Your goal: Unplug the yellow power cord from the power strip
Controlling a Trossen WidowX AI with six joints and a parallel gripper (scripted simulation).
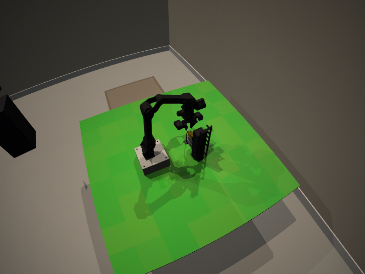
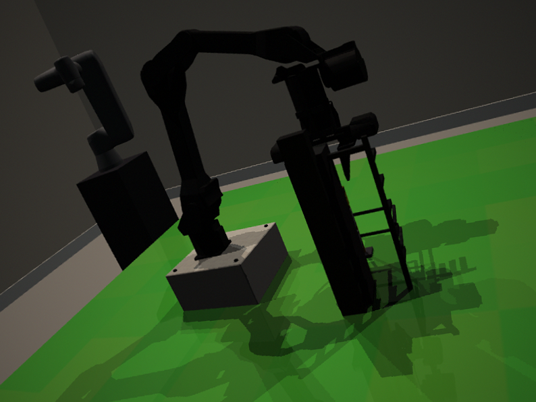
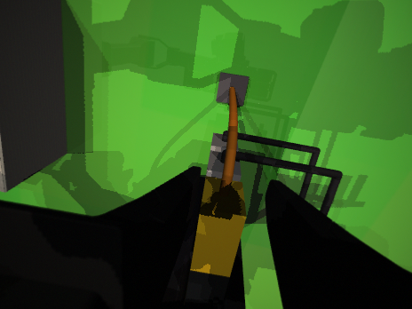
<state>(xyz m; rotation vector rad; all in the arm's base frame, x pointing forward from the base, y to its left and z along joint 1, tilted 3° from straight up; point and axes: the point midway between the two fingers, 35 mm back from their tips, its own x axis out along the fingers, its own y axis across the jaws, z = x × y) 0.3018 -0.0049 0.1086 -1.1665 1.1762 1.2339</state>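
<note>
Right now my gripper tip is 6 cm to the left of the yellow plug and 1 cm above it.
</note>
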